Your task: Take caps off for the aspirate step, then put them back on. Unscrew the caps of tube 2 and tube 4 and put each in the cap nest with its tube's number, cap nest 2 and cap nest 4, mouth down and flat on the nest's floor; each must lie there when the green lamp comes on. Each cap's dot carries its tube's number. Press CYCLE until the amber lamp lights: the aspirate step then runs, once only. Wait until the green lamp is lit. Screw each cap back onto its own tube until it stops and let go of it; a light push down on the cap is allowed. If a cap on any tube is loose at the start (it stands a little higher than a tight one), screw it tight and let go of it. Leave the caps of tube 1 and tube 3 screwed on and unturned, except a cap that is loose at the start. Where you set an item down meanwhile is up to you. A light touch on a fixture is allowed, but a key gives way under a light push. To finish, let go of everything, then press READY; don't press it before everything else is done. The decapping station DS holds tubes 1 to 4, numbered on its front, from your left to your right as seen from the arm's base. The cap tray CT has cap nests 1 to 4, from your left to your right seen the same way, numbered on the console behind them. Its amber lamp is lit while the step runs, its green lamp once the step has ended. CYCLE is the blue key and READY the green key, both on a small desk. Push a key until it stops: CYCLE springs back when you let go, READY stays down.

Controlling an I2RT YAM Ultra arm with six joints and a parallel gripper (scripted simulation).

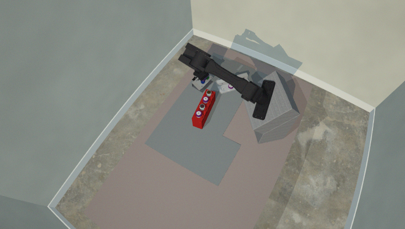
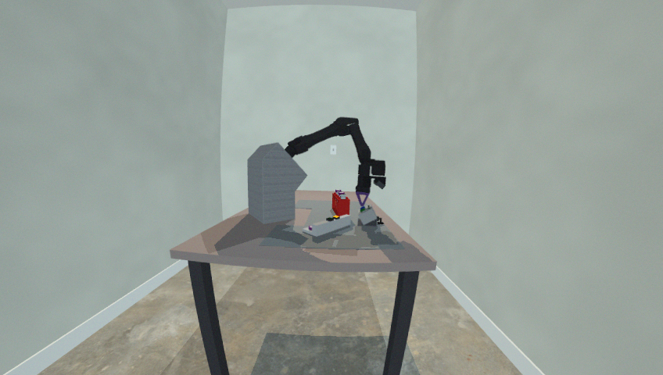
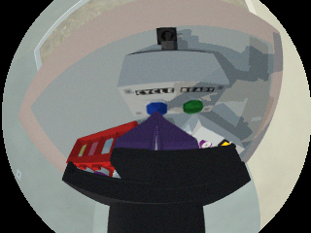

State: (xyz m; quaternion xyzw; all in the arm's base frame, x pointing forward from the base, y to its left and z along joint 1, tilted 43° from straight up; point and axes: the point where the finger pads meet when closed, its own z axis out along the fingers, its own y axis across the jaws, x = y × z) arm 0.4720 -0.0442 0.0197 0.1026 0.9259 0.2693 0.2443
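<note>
My hand is 2 cm above the blue cycle key. Also, from my hand: green ready key: 5 cm to the right, 2 cm below; then key desk: 2 cm ahead, 2 cm to the right, 3 cm below.
</note>
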